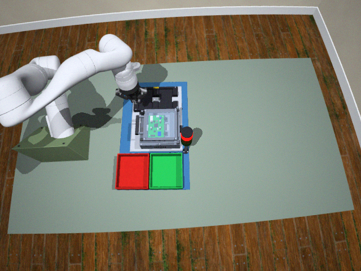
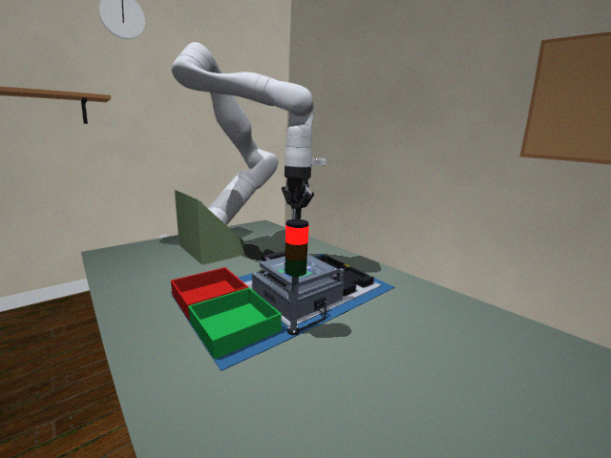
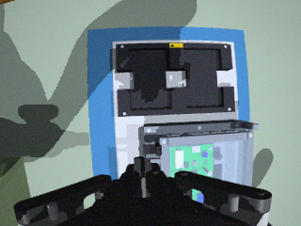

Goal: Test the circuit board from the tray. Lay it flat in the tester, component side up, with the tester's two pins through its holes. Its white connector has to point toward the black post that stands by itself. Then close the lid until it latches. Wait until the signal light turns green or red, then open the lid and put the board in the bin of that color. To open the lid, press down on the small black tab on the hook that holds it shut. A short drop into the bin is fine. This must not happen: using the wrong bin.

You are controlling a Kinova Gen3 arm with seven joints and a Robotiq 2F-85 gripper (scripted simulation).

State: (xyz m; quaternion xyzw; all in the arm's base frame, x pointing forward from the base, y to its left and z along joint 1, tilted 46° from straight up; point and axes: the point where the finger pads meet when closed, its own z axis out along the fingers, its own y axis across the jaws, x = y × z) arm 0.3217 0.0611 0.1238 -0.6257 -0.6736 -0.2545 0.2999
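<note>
Right now the black latch hook is 2 cm ahead of my hand and 12 cm below it. From my hand the other things lie so: nest (9 cm ahead, 5 cm to the right, 14 cm below); then green circuit board (8 cm ahead, 6 cm to the right, 14 cm below); then clear lid (8 cm ahead, 6 cm to the right, 12 cm below).
</note>
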